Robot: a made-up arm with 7 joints. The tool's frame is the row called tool.
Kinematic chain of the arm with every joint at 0, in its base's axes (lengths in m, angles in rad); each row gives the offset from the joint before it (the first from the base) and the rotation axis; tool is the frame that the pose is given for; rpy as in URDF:
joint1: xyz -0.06 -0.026 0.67 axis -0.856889 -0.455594 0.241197
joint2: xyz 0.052 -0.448 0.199 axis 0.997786 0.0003 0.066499
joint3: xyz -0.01 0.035 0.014 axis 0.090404 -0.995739 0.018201
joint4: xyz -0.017 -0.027 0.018 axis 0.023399 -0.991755 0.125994
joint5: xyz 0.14 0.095 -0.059 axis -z
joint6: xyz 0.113 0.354 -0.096 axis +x
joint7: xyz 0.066 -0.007 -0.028 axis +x
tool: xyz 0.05 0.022 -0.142 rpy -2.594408 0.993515 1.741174
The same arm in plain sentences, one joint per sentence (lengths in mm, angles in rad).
The arm has seven revolute joints in a row. What follows holds with every joint at zero, and every direction is one of the base frame's. The first joint sits 60 mm along -x and 26 mm along -y and 670 mm along +z from the base frame's origin and rotates about the direction (-0.856889, -0.455594, 0.241197). The second joint sits 52 mm along +x and 448 mm along -y and 199 mm along +z from the first joint and rotates about the direction (0.997786, 0.0003, 0.066499). The third joint sits 10 mm along -x and 35 mm along +y and 14 mm along +z from the second joint and rotates about the direction (0.090404, -0.995739, 0.018201). The fourth joint sits 17 mm along -x and 27 mm along -y and 18 mm along +z from the third joint and rotates about the direction (0.023399, -0.991755, 0.125994). The fifth joint sits 140 mm along +x and 95 mm along +y and 59 mm along -z from the fourth joint and rotates about -z. The sixth joint sits 113 mm along +x and 354 mm along +y and 96 mm along -z from the fifth joint and rotates about +x. The seventh joint sits 66 mm along +x and 7 mm along -y and 28 mm along -z from the sixth joint and rotates about +x. The tool frame, which is the frame that the pose is given for, sits 50 mm along +x and 22 mm along +y and 142 mm along -z from the seventh joint; its axes are the base frame's turned by roll -2.5944, pitch 0.9935 and yaw 1.7412 rad (as in URDF: about the fixed x, then y, then z).
